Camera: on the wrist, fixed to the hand. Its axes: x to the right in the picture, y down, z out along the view.
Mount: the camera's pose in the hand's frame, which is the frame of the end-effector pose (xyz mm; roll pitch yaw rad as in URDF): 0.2 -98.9 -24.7 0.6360 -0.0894 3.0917
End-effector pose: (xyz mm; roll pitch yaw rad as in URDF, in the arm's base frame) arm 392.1 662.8 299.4 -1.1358 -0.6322 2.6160
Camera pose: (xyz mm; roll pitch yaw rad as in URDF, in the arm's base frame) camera 464.6 694.8 363.5 1.6943 0.6358 -0.6526
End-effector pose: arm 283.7 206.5 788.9 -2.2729 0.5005 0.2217
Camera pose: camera 316.8 260.1 869.0 2.9239 -0.4044 -2.9592
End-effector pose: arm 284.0 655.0 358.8 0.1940 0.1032 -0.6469
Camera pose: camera 225.0 583.9 315.7 0.4446 -0.2005 2.4625
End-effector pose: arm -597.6 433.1 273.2 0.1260 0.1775 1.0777
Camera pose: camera -516.9 382.6 236.8 0.5166 -0.2723 -2.1034
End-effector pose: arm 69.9 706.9 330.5 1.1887 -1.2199 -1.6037
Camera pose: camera 52.8 612.5 296.0 -0.4132 1.1358 1.6911
